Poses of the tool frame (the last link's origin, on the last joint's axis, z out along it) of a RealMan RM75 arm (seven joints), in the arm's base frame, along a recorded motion.
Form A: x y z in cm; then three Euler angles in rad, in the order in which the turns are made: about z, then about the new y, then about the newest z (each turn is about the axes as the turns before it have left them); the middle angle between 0 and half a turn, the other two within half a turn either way.
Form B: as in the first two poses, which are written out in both.
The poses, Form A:
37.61, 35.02, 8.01, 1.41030, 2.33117, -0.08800
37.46, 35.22, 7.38, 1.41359, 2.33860, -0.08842
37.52, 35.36, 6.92, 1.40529, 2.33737, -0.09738
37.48, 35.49, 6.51, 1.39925, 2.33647, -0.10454
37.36, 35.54, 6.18, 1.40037, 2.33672, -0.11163
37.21, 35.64, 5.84, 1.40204, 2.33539, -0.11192
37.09, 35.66, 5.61, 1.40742, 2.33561, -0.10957
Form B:
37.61, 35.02, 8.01, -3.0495, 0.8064, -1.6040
37.46, 35.22, 7.38, -3.0504, 0.7990, -1.6011
37.52, 35.36, 6.92, -3.0410, 0.7993, -1.5964
37.48, 35.49, 6.51, -3.0335, 0.7995, -1.5921
37.36, 35.54, 6.18, -3.0263, 0.7984, -1.5809
37.21, 35.64, 5.84, -3.0257, 0.7997, -1.5786
37.09, 35.66, 5.61, -3.0281, 0.7998, -1.5766

